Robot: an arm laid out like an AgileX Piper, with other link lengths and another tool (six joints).
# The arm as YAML. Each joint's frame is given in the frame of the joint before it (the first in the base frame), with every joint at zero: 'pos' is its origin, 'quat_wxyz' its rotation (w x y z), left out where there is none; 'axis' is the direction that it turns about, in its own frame. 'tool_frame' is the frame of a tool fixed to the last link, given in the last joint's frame.
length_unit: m
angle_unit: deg
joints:
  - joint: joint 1
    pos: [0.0, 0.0, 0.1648]
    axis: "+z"
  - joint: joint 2
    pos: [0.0, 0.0, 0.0]
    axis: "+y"
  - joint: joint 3
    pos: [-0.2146, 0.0, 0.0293]
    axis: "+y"
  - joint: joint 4
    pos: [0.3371, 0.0, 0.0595]
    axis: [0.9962, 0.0, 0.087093]
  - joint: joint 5
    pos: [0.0, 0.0, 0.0]
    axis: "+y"
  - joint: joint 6
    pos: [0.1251, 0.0, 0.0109]
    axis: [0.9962, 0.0, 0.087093]
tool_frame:
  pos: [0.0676, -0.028, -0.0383]
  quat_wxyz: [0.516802, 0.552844, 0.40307, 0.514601]
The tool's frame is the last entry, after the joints.
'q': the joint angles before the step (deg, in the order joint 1, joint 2, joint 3, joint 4, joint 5, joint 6). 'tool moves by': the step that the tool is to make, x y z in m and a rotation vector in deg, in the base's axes. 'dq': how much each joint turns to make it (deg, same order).
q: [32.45 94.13 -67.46 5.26 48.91 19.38]
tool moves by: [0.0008 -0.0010 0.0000 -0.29 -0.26 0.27]
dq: [0.00 -0.02 0.02 -0.36 -0.05 -0.16]
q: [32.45 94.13 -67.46 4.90 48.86 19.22]
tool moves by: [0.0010 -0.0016 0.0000 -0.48 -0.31 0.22]
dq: [0.00 -0.01 0.00 -0.62 0.00 0.01]
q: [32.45 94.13 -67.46 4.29 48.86 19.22]
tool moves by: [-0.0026 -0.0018 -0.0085 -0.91 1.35 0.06]
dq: [0.00 1.26 -0.01 -0.05 0.38 -0.01]
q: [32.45 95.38 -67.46 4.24 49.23 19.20]
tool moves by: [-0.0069 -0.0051 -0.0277 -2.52 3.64 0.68]
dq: [0.00 4.16 0.02 0.01 0.29 -0.69]
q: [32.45 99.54 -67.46 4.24 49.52 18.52]
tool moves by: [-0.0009 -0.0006 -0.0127 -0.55 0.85 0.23]
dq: [0.00 1.92 0.00 0.11 -0.89 -0.35]
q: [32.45 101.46 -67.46 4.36 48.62 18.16]
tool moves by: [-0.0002 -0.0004 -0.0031 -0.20 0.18 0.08]
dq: [0.00 0.46 0.00 -0.06 -0.21 -0.06]
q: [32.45 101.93 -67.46 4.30 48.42 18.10]
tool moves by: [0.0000 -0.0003 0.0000 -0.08 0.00 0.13]
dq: [0.00 0.00 0.00 -0.05 0.05 -0.10]
